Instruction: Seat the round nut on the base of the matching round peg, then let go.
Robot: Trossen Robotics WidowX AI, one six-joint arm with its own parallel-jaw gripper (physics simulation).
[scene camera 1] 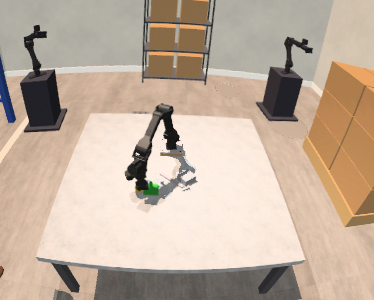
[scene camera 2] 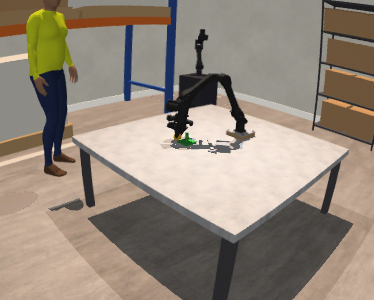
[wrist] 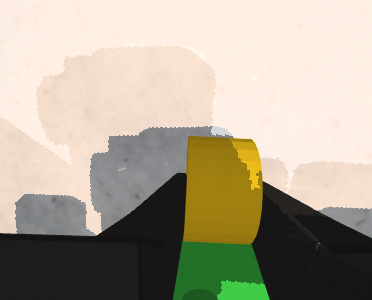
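My gripper (scene camera 1: 141,187) (scene camera 2: 178,134) (wrist: 213,184) is shut on the yellow round nut (scene camera 1: 139,190) (scene camera 2: 177,137) (wrist: 222,190). It grips the nut by its flat faces, so the curved side faces the wrist camera. The nut hangs low over the table at the left edge of the green base (scene camera 1: 151,191) (scene camera 2: 187,142) (wrist: 214,265). The green round peg (scene camera 1: 150,184) (scene camera 2: 186,136) stands upright on the base just right of the nut. The nut is beside the peg, not on it. Whether the nut touches the base I cannot tell.
A small grey block (scene camera 1: 189,178) (scene camera 2: 221,147) lies on the white table (scene camera 1: 230,223) (scene camera 2: 245,190) right of the base. The arm's wooden mount plate (scene camera 1: 171,154) (scene camera 2: 240,135) is behind. Off the table are a person (scene camera 2: 52,59), a shelf rack (scene camera 1: 144,44) and pedestal arms (scene camera 1: 282,89).
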